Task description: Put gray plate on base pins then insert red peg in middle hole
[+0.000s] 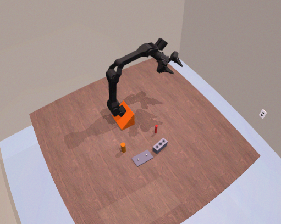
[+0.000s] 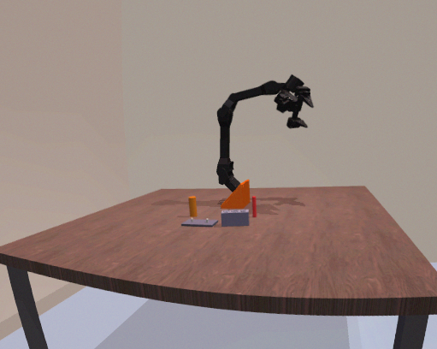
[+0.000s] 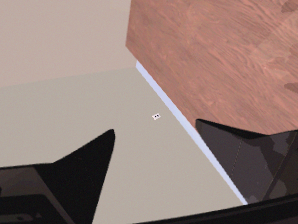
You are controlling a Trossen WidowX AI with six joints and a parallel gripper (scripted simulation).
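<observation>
Right now the gray plate is 340 mm below my gripper tip, 260 mm to the right of it and 230 mm ahead of it. Round my gripper tip: red peg (330 mm below, 220 mm to the right, 110 mm ahead); then base (400 mm to the right, 370 mm below, 240 mm ahead); then orange cylinder (470 mm to the right, 330 mm below, 130 mm ahead).
</observation>
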